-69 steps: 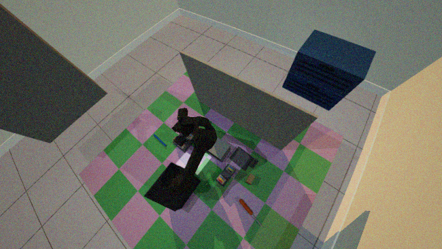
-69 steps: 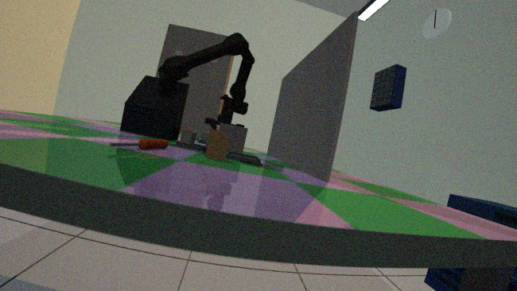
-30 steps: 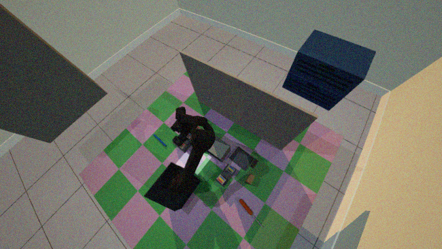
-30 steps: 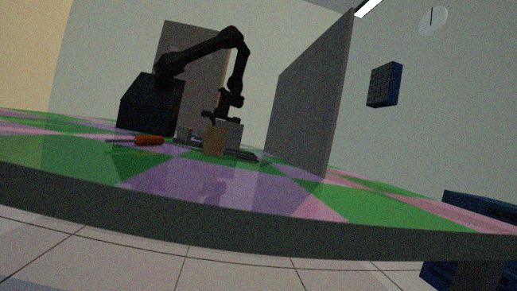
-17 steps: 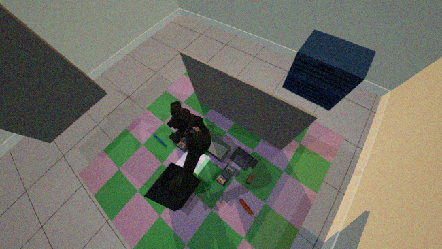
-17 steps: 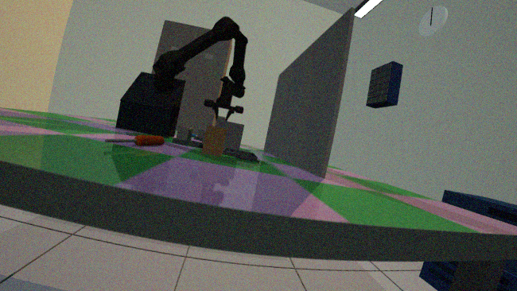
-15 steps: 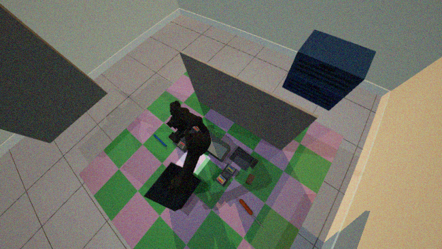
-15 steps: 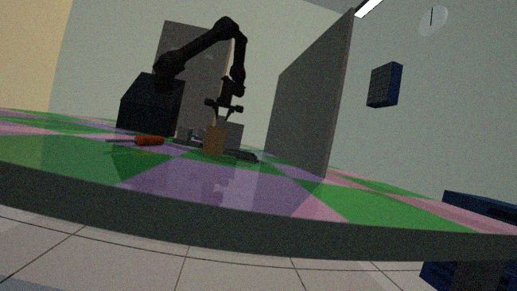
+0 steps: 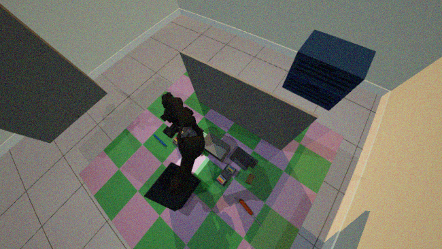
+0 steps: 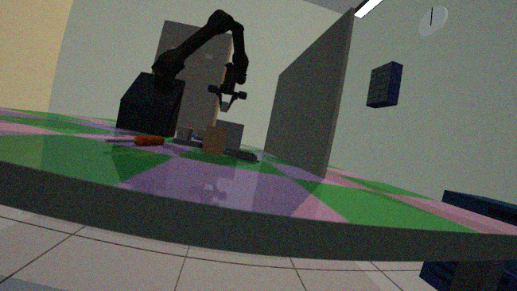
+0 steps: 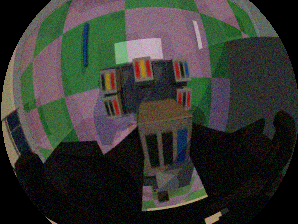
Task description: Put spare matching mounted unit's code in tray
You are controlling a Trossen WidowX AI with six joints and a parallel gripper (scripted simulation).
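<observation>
Now: gripper tip 50 mm short of the flat dark tray, 370 mm to the left of it and 160 mm above it. Also, from my gripper tip: blue pen 130 mm behind, 180 mm to the left, 160 mm below; mounted unit 20 mm ahead, 190 mm to the right, 120 mm below; spare block 20 mm above.
</observation>
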